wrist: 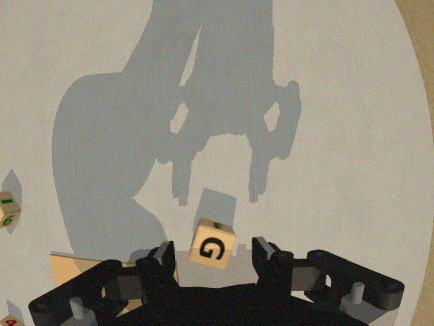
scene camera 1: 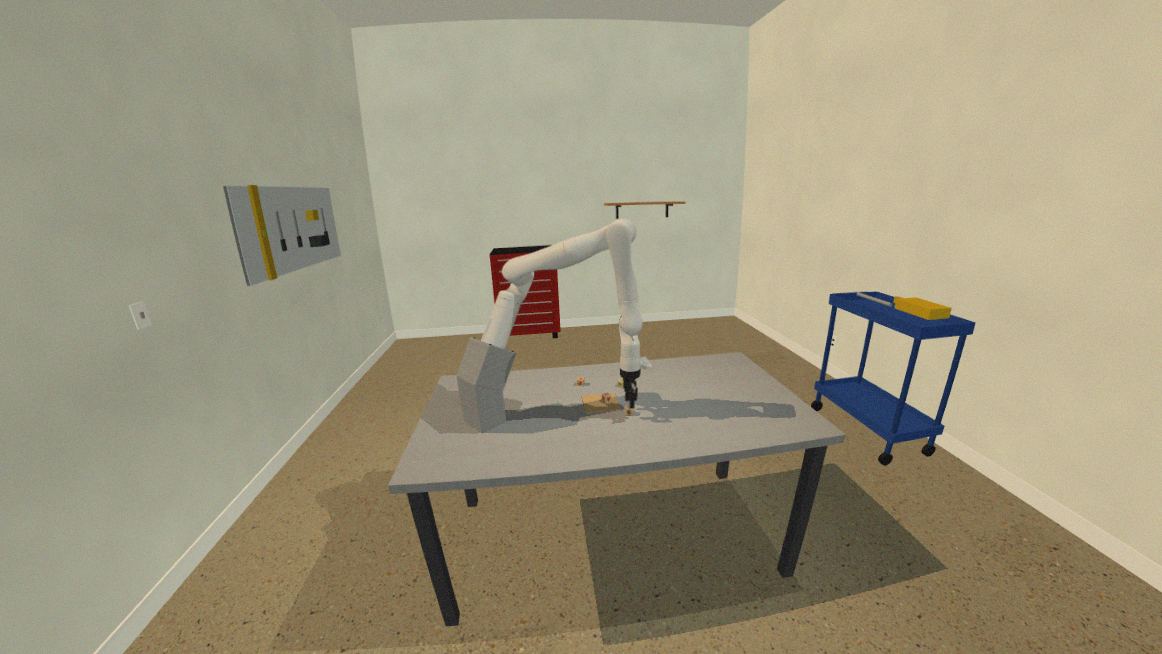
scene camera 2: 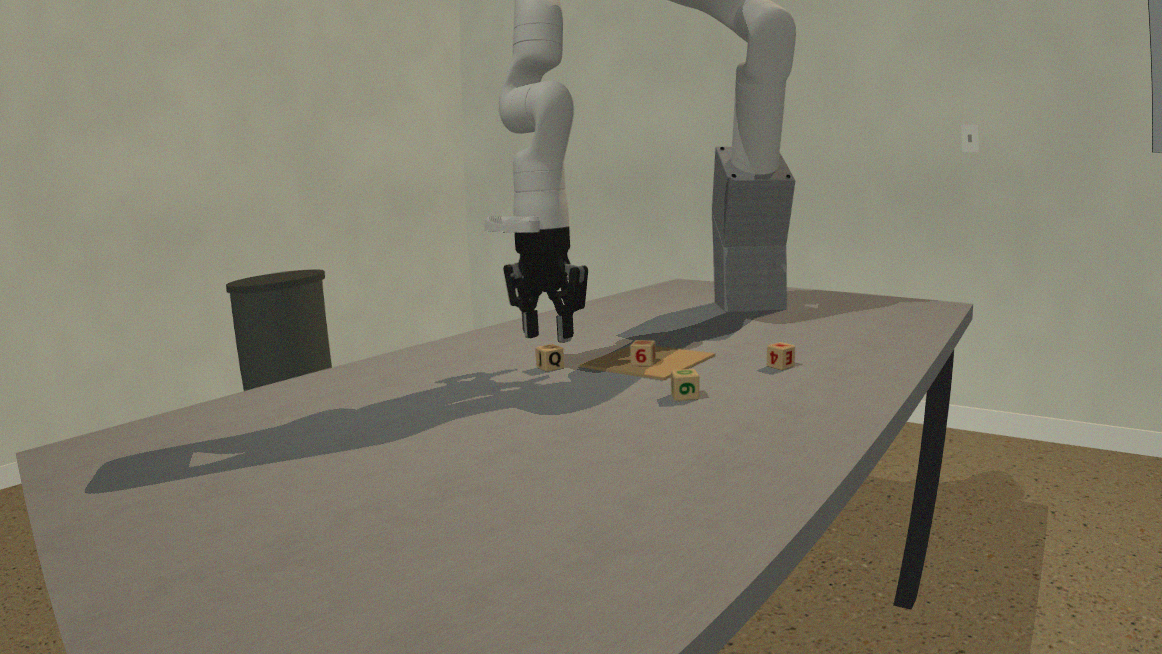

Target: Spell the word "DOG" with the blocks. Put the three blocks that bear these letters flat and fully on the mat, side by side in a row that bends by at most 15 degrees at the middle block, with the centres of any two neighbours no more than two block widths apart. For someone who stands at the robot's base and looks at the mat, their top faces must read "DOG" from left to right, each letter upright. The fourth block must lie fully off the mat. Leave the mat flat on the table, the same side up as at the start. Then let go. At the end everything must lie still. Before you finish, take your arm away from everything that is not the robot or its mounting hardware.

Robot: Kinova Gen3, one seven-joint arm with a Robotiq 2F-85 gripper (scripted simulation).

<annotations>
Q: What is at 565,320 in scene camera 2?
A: My gripper.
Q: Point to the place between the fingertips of my gripper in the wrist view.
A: At 213,252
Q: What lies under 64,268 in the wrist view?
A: A tan mat.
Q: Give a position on a tan mat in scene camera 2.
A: At 667,359
</annotations>
